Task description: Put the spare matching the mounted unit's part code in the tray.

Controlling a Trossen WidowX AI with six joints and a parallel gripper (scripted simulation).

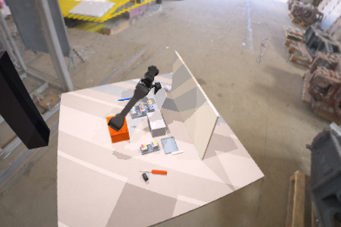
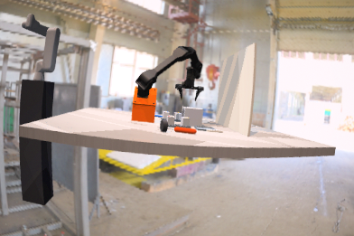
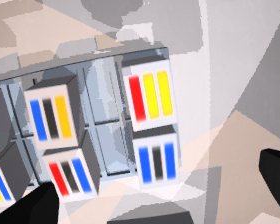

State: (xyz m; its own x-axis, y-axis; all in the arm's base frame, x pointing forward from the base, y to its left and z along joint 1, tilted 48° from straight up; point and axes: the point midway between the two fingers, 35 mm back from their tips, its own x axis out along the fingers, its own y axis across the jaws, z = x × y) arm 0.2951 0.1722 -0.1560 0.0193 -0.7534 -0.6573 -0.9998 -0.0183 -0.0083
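The spare is 1 cm ahead of my gripper tip, 1 cm to the left of it and 10 cm below it. Round my gripper tip: blue marker pen 18 cm behind, 15 cm to the left, 13 cm below; then black tape roll 18 cm behind, 60 cm to the right, 11 cm below; then upright panel 23 cm ahead, 23 cm to the right, 9 cm above.
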